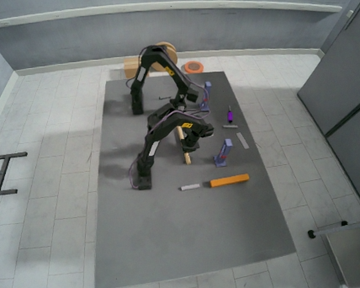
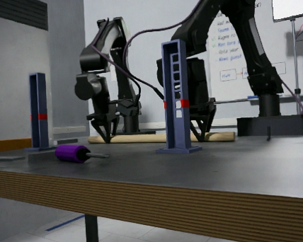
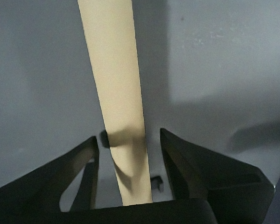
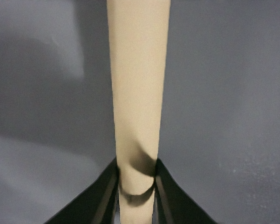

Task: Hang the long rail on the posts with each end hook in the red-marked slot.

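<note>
Now: left hand 1 cm past the long wooden rail, 16 cm to the left of it and 1 cm above it. From my left hand the other things lie so: orange block 22 cm ahead, 54 cm to the right; then grey strip 39 cm ahead, 29 cm to the right, 2 cm below; then black part 6 cm behind, 16 cm to the left, 1 cm below.
My right hand is 20 mm past the long wooden rail, 160 mm to the right of it and 10 mm above it. From my right hand the other things lie so: orange block 210 mm ahead, 230 mm to the right; then grey strip 380 mm ahead, 20 mm to the left, 10 mm below; then black part 70 mm behind, 470 mm to the left.
</note>
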